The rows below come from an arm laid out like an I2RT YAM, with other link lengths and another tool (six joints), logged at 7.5 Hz.
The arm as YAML. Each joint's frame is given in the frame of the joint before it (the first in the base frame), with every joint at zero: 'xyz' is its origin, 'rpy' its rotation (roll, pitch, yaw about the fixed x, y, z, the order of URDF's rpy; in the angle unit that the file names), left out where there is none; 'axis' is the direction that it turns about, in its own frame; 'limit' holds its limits. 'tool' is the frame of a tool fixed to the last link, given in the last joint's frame.
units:
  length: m
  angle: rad
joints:
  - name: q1
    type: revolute
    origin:
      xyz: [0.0, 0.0, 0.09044]
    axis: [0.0, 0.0, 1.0]
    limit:
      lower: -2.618
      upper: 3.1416
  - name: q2
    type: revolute
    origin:
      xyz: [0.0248, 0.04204, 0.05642]
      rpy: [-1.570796, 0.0, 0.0]
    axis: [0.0, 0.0, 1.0]
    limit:
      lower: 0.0
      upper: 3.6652
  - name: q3
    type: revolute
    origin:
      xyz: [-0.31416, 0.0, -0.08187]
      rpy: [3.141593, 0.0, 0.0]
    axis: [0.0, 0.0, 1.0]
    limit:
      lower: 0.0
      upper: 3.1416
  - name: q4
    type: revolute
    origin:
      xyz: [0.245, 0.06, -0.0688]
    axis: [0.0, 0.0, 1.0]
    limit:
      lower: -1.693
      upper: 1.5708
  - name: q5
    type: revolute
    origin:
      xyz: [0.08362, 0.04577, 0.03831]
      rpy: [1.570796, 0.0, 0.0]
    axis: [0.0, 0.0, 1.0]
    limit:
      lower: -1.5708
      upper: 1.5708
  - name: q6
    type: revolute
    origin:
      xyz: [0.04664, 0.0, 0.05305]
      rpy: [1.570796, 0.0, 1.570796]
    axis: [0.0, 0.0, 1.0]
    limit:
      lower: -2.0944
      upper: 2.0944
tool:
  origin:
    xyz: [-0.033, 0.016, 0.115]
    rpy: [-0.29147, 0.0, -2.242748]
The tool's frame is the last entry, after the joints.
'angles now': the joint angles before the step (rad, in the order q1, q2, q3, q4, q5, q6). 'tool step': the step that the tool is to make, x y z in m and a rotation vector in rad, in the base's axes. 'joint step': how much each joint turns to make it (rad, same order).
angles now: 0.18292, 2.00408, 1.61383, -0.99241, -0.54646, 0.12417
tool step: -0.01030, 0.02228, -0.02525, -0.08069, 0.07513, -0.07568
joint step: 0.07934, 0.00495, -0.06142, 0.05264, 0.08926, 0.16098
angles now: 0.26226, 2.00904, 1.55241, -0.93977, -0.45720, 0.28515
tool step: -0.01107, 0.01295, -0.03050, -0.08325, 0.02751, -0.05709
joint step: 0.06409, 0.00001, -0.09229, 0.08849, 0.09156, 0.11673
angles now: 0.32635, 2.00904, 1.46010, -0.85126, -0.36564, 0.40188
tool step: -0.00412, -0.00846, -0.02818, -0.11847, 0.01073, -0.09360
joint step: 0.02708, 0.00076, -0.07439, 0.05721, 0.12626, 0.10643
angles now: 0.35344, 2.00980, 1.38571, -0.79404, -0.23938, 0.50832
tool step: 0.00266, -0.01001, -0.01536, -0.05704, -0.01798, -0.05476
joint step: 0.00000, -0.00001, -0.04845, 0.05492, 0.06753, 0.04577
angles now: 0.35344, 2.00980, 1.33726, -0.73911, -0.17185, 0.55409
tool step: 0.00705, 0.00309, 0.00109, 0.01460, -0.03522, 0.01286
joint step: -0.00040, 0.00001, -0.00189, 0.03775, -0.00383, -0.01298
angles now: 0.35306, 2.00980, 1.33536, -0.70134, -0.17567, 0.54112
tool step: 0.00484, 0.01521, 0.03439, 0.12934, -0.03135, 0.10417
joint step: -0.01717, -0.01944, 0.06866, -0.03814, -0.13505, -0.09689
